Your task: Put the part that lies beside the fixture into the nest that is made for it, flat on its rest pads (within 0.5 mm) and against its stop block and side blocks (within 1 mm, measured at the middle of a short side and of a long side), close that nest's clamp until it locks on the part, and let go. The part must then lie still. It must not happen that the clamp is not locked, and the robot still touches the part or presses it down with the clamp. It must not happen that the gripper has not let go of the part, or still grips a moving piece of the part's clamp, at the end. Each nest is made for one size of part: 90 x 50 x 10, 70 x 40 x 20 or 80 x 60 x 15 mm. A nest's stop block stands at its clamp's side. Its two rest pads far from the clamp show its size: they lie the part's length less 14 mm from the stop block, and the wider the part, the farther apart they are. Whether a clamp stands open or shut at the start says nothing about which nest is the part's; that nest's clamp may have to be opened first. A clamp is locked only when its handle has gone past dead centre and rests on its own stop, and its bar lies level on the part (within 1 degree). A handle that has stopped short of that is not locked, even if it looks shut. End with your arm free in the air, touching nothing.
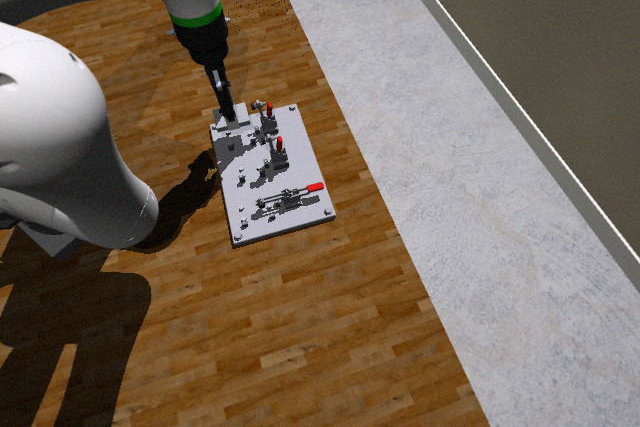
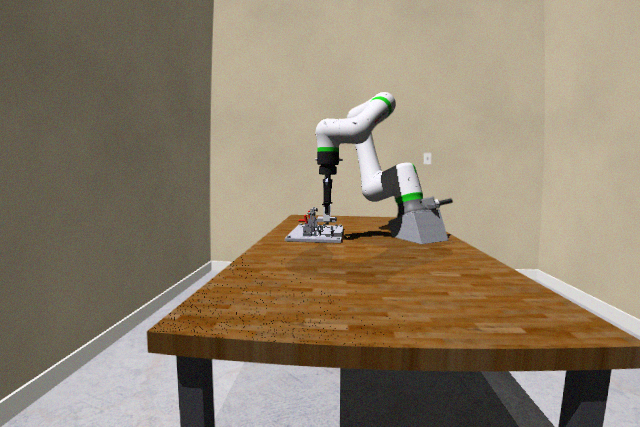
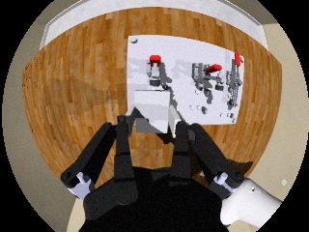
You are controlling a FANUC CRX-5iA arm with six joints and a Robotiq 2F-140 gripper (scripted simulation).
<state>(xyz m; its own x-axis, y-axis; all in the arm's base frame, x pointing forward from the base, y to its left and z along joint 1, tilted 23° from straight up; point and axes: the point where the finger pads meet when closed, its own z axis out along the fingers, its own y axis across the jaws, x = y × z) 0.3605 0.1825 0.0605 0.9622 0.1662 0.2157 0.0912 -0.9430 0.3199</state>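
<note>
Now: the part 30 mm below my hand. From my hand the other things lie so: grey fixture plate (60 mm ahead, 110 mm to the right, 110 mm below).
</note>
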